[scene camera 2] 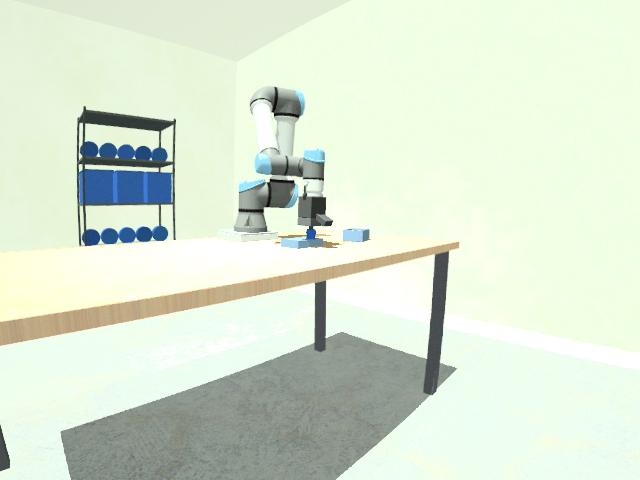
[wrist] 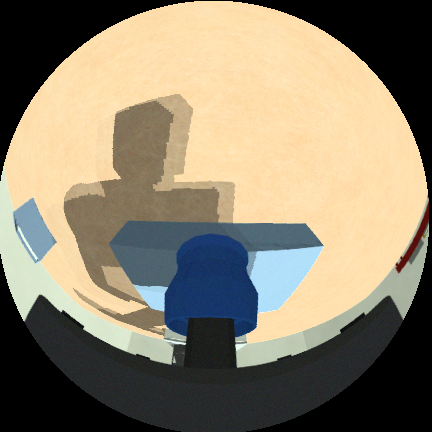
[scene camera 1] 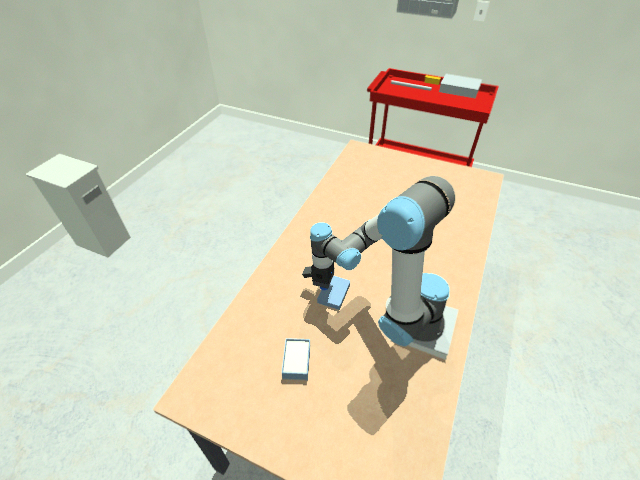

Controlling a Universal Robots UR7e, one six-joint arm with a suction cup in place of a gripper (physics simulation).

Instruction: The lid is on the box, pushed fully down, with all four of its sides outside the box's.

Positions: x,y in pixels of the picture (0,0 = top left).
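Labels:
A lid [wrist: 279,254] is 8 cm from the lens. The marked spots on the lid and my suction cup [wrist: 211,280] are 5 cm apart, and my suction cup is 4 cm from the lens.

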